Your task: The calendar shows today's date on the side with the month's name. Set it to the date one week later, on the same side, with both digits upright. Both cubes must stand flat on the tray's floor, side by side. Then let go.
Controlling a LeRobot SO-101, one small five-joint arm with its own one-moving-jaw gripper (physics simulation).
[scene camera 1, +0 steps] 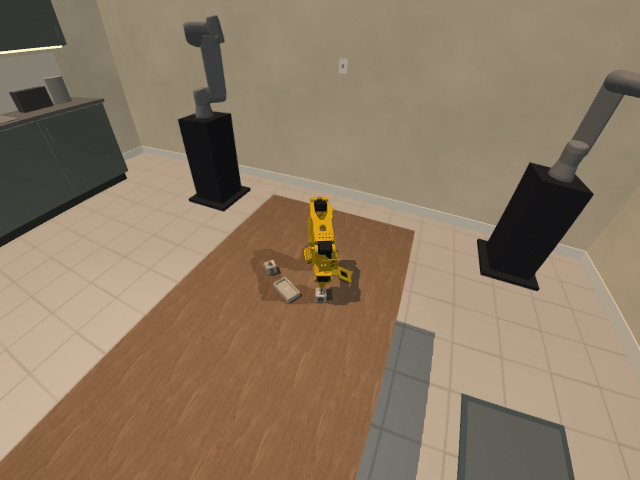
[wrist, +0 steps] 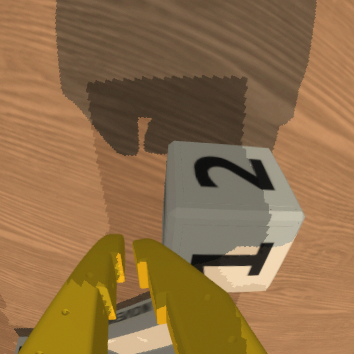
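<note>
One white cube [scene camera 1: 320,295] [wrist: 232,215] stands on the table right of the tray in the scene view. In the wrist view it shows a 2 and a 1, both turned sideways. The other white cube [scene camera 1: 270,267] lies on the table beyond the tray's far left end. The tray [scene camera 1: 294,298] [wrist: 142,340] holds no cube; part of it shows between and behind the jaws in the wrist view, with partly hidden lettering on its side. My gripper [scene camera 1: 321,287] [wrist: 128,239] is shut and empty, its tips close beside the right cube; whether they touch it I cannot tell.
The wooden table [scene camera 1: 217,361] carries the arm's base at its far end. Two grey arms on black pedestals [scene camera 1: 210,160] [scene camera 1: 537,222] stand on the floor beyond the table. The gripper's shadow falls on the wood around the cube.
</note>
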